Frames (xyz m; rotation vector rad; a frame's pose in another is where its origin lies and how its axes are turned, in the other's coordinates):
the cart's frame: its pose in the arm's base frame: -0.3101 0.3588 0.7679 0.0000 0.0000 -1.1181
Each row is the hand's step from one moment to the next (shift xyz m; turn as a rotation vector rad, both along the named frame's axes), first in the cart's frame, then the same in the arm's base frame.
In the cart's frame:
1: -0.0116 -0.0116 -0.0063 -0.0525 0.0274 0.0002
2: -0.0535 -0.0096 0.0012 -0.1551 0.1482 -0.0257
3: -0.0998 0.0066 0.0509 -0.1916 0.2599 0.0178
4: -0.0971 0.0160 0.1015 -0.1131 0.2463 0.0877
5: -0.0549 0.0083 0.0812 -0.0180 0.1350 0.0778
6: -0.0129 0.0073 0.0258 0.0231 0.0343 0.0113
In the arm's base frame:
1: -0.0155 0.0054 -0.0063 0.0017 0.0592 0.0002
2: -0.0320 0.0439 0.0012 0.0654 0.2043 -0.0257
3: -0.0377 0.0926 0.0509 0.1499 0.2860 0.0178
4: -0.0281 0.0943 0.1015 0.1720 0.2094 0.0877
5: -0.0165 0.0530 0.0812 0.1135 0.0752 0.0778
6: 0.0009 0.0148 0.0258 0.0409 -0.0058 0.0113

